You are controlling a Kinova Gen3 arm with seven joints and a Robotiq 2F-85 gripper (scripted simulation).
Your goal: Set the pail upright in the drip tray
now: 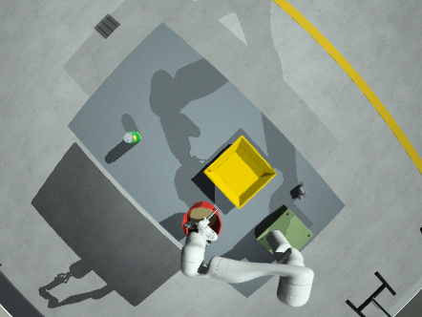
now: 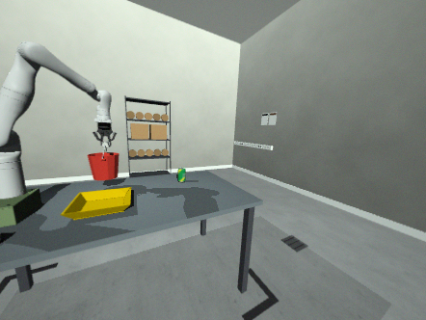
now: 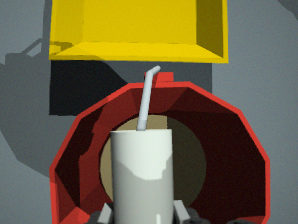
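My hand is 10 mm past the red pail and 90 mm above it. Round my hand: yellow drip tray 30 mm ahead, 280 mm to the right, 310 mm below; white can 530 mm ahead, 40 mm to the left, 260 mm below; bail handle 10 mm behind, 30 mm below.
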